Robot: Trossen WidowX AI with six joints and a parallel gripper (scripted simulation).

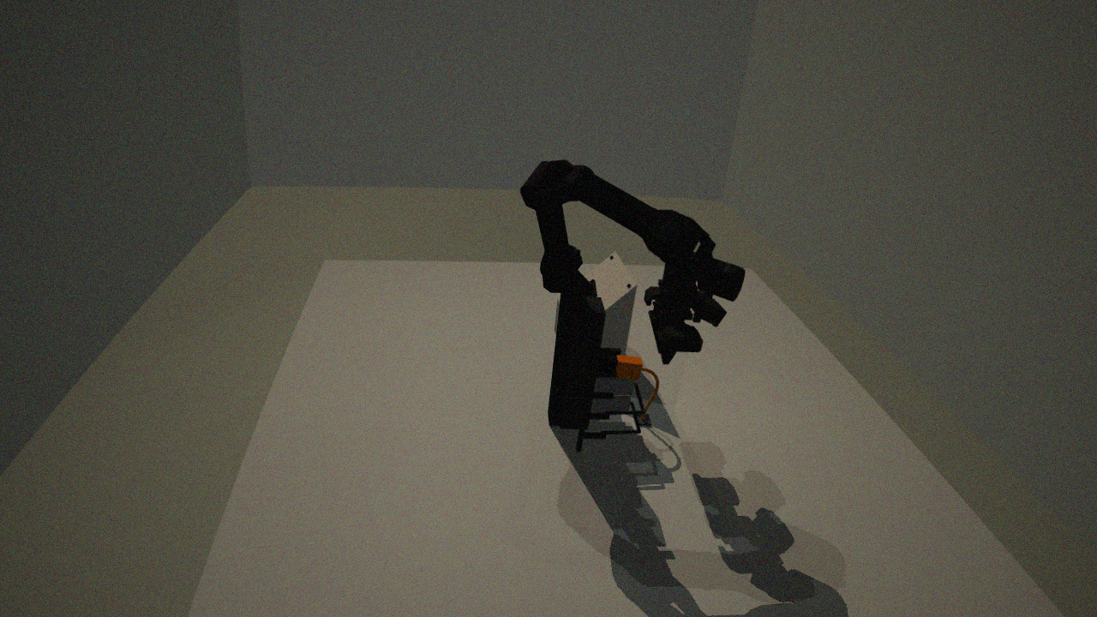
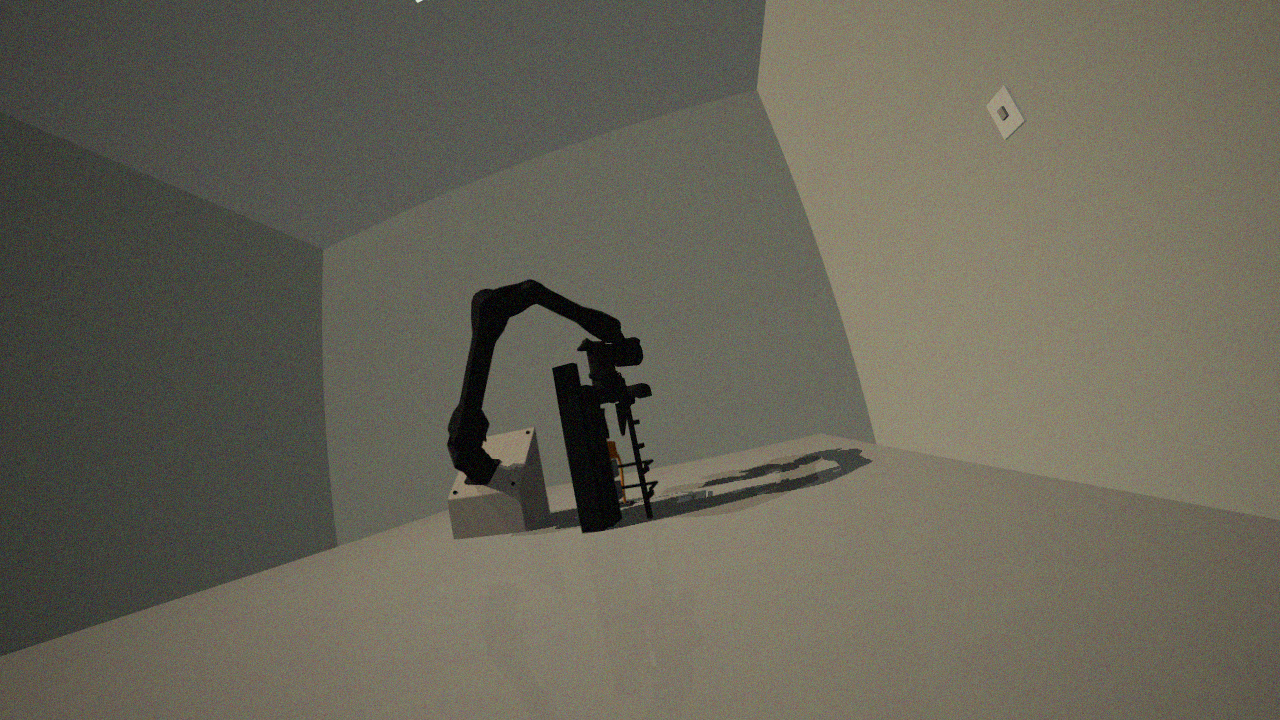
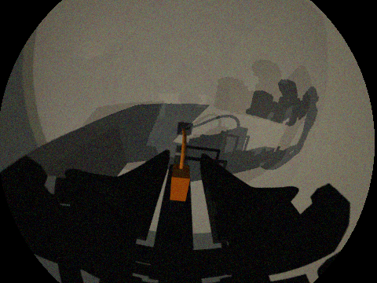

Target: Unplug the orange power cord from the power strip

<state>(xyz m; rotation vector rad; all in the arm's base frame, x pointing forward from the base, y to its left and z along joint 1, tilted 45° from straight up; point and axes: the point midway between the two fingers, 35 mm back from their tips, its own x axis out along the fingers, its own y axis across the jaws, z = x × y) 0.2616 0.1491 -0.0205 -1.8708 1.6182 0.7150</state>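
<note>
Now: the orange plug 80 mm to the right of my gripper tip and 10 mm below it.
</note>
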